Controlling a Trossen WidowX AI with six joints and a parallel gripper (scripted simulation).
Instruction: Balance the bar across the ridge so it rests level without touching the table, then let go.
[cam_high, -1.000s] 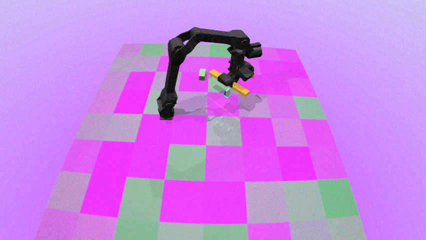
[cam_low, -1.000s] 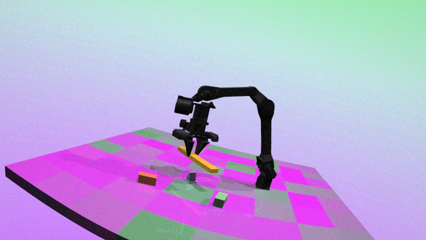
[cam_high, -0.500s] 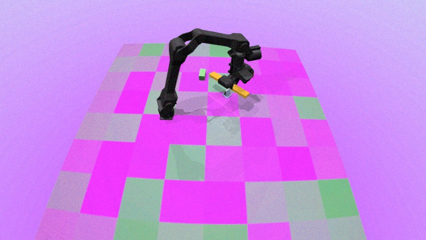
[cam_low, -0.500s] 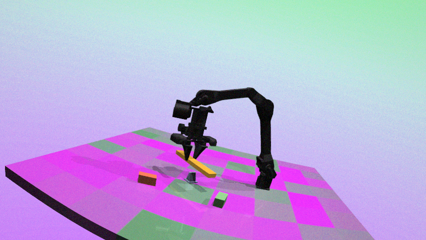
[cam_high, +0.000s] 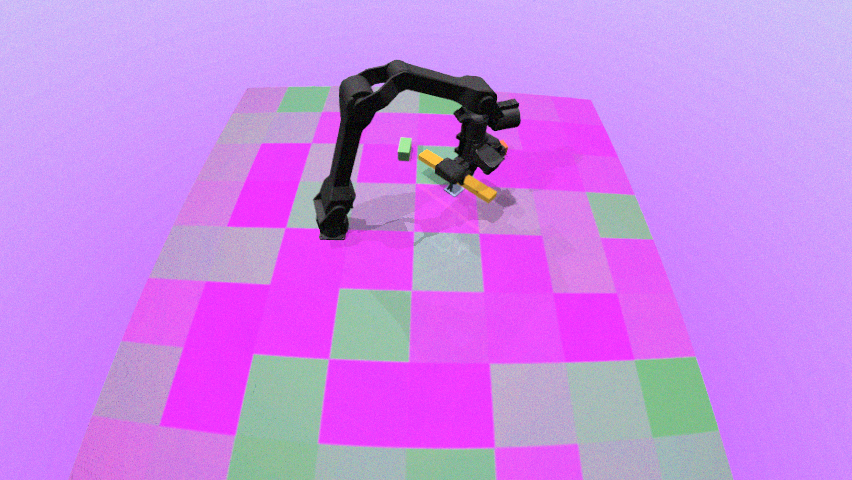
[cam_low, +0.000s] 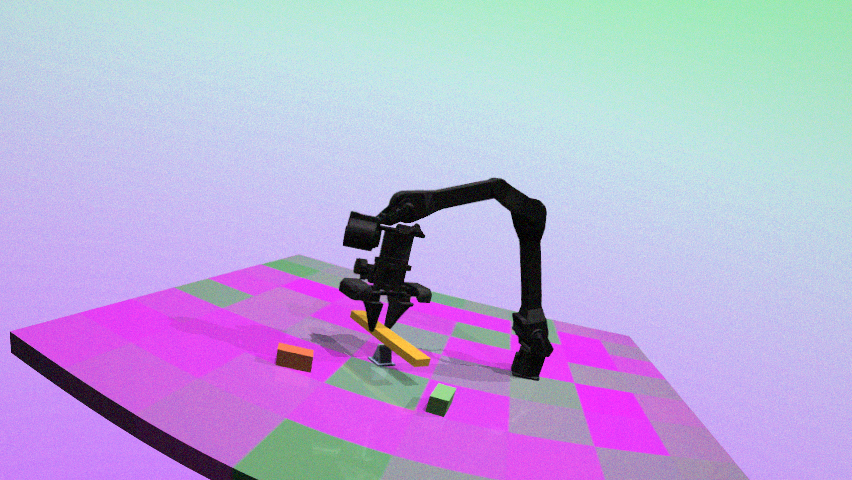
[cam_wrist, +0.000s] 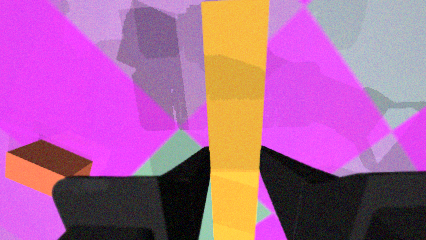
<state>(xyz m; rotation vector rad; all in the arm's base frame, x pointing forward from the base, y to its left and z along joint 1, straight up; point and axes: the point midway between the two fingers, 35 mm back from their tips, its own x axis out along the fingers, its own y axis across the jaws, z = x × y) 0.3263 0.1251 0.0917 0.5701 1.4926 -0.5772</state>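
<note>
Now: gripper tip 2 cm to the right of the bar and 2 cm past it. From my gripper tip the other things lie so: orange block: 18 cm to the left, 11 cm ahead, 4 cm below; green block: 16 cm to the left, 16 cm behind, 4 cm below.
</note>
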